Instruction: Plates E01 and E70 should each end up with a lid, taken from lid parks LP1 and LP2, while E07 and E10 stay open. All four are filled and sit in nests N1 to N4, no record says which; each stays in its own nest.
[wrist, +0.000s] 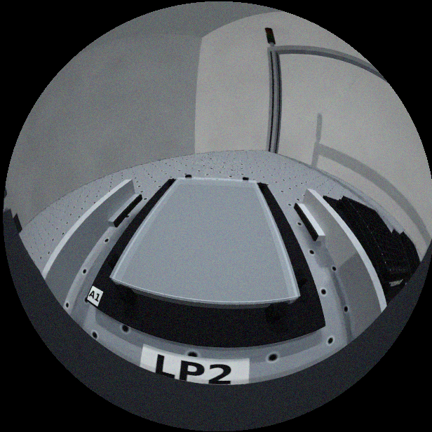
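A pale grey, flat lid (205, 240) lies on the black lid park LP2 (215, 327) in the wrist view. The park has an A1 tag at its near left corner and an LP2 label in front of it. My gripper (216, 189) is open, with one finger on the left and one on the right of the lid. Gaps show between both finger pads and the lid, and nothing is between the pads and touching them. Plates E01, E70, E07 and E10 and lid park LP1 cannot be identified in this view.
Black blocky objects (372, 235) stand to the right, partly hidden behind the right finger. A perforated grey deck (225, 167) extends around the park and toward the back. A grey post (274, 100) with a small signal light rises at the back, in front of pale walls.
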